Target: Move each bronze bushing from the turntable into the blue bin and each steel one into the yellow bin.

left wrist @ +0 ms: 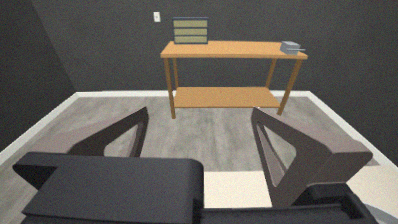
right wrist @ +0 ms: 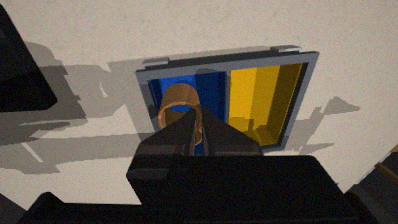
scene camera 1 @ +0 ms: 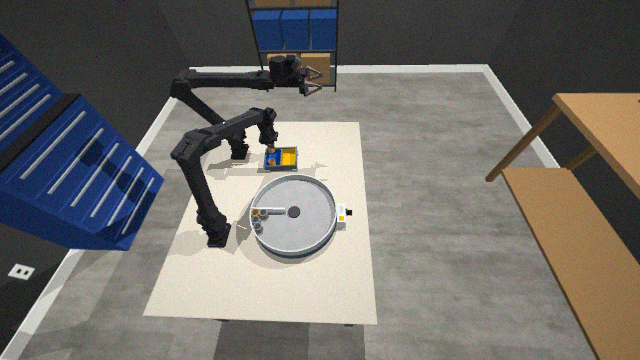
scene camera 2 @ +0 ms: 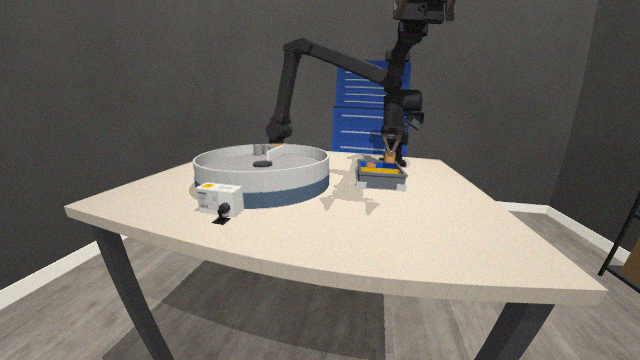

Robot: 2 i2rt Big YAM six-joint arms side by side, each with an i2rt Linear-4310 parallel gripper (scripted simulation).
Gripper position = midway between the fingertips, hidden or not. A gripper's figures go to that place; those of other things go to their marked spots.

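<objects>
My right gripper (right wrist: 199, 111) is 13 cm from the lens, while a yellow bin (right wrist: 260, 97) is 24 cm from the lens.
</objects>
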